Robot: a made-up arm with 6 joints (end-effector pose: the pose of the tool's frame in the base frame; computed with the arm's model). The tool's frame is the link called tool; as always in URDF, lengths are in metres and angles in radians. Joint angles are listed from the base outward.
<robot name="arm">
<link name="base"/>
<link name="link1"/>
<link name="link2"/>
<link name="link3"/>
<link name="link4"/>
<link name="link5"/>
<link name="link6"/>
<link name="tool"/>
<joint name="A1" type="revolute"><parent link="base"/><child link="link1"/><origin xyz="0.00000 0.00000 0.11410"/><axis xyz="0 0 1"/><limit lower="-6.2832" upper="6.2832"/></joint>
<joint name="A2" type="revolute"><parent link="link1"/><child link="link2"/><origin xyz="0.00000 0.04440 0.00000" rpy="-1.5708 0.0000 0.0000"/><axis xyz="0 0 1"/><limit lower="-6.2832" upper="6.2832"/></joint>
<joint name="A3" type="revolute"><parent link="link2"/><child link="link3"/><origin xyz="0.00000 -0.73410 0.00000"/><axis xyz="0 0 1"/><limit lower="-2.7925" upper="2.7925"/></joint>
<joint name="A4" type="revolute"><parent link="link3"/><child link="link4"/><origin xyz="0.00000 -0.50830 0.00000" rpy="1.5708 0.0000 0.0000"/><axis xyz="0 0 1"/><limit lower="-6.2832" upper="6.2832"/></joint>
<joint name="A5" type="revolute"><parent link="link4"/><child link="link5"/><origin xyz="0.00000 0.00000 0.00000" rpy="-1.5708 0.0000 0.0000"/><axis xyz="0 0 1"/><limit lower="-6.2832" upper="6.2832"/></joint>
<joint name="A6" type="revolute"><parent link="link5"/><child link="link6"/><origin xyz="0.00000 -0.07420 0.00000" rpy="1.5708 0.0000 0.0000"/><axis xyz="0 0 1"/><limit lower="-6.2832" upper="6.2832"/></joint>
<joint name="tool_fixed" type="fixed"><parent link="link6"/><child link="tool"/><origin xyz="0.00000 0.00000 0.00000"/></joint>
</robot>
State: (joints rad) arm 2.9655 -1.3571 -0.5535 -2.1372 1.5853 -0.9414
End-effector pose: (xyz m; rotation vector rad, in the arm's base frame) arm 1.1673 -0.1892 0.0632 -0.7298 2.4228 1.4155
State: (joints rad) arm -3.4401 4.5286 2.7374 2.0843 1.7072 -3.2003
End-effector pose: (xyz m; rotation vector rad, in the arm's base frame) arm 0.2809 -0.1999 0.2863 0.6654 -1.4250 2.1039
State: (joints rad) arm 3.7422 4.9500 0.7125 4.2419 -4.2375 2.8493
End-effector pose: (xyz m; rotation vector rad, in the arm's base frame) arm 0.8281 0.5848 0.6554 -1.5020 -1.6680 -0.3444
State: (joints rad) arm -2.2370 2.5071 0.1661 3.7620 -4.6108 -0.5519
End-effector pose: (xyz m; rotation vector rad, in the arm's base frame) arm -0.4406 -0.5629 -0.8968 0.2448 -1.0699 -0.0497
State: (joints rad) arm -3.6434 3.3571 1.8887 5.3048 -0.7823 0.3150
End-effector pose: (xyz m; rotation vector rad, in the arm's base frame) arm 0.5319 -0.3919 -0.3429 1.5939 -0.5332 1.1920
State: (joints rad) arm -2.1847 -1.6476 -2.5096 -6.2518 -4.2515 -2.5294
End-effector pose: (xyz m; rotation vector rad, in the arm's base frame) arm 0.2471 0.2700 -0.2492 -0.3852 2.2240 0.8592
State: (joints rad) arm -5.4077 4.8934 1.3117 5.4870 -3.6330 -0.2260
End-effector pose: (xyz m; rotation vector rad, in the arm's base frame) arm -0.4840 -0.5498 0.6897 -0.3762 2.5656 0.0195
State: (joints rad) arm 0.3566 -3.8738 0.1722 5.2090 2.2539 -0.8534
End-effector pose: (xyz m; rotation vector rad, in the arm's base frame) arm 0.6700 0.2430 -0.8374 0.8579 -0.9197 0.7239
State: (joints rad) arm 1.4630 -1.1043 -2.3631 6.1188 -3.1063 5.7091
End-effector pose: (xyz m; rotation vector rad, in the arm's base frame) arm -0.0999 -0.5064 0.0338 0.2419 -0.1855 1.0446
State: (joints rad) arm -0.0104 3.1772 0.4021 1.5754 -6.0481 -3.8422
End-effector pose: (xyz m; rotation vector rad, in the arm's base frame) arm -0.2714 0.0645 -1.1453 -2.6944 1.3648 0.7575
